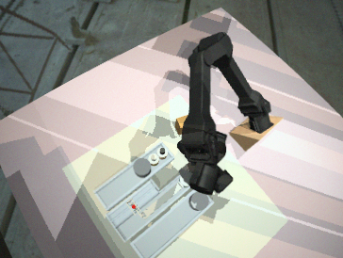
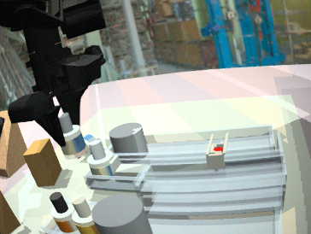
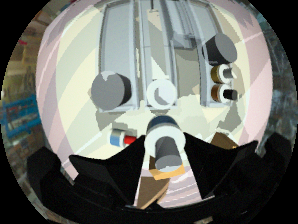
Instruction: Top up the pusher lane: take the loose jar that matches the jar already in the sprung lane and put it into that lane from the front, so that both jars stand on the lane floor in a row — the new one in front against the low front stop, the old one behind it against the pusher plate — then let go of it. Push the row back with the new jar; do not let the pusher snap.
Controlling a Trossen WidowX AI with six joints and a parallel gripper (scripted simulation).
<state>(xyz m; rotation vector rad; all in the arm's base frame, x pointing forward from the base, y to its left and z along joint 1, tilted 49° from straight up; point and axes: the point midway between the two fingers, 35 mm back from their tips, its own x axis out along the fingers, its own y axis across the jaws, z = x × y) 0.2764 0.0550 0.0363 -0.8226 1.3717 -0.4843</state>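
The sprung lane lies 20 cm ahead of my gripper tip, 1 cm to the left of it and 6 cm below it. Round my gripper tip: red mark (24 cm ahead, 1 cm below).
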